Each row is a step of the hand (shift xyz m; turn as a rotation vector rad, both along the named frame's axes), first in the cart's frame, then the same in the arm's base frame.
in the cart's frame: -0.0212 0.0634 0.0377 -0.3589 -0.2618 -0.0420
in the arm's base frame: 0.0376 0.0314 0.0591 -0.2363 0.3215 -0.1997
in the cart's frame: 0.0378 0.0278 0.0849 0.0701 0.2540 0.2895
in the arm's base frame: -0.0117 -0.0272 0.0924 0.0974 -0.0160 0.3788
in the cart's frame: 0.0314 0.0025 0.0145 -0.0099 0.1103 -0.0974
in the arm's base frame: -0.0024 -0.0296 0.0179 0.1417 0.0144 -0.0382
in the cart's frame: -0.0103 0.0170 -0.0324 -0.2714 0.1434 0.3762
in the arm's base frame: 0.0292 0.0095 -0.0224 -0.0625 0.3165 0.3629
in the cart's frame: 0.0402 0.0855 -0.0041 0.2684 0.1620 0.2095
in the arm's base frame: 0.0803 -0.0303 0.0397 0.0653 -0.2296 0.2919
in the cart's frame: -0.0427 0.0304 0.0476 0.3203 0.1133 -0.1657
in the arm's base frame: 0.0024 0.0497 0.0503 0.1971 -0.3177 -0.0555
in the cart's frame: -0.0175 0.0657 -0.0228 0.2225 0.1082 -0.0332
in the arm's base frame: 0.0676 0.0230 0.0070 0.1256 -0.2105 0.0472
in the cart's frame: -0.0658 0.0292 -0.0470 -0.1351 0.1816 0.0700
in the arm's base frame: 0.0431 0.0646 -0.0369 0.1202 0.1605 0.1261
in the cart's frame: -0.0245 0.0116 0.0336 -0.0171 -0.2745 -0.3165
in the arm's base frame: -0.0067 0.0284 0.0318 -0.0998 -0.0411 -0.4052
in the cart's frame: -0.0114 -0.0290 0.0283 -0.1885 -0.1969 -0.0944
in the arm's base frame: -0.0394 0.0103 0.0106 -0.1437 0.1560 -0.1955
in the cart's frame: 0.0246 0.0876 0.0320 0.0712 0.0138 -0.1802
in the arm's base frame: 0.0647 -0.0116 0.0706 0.0993 -0.0839 -0.1444
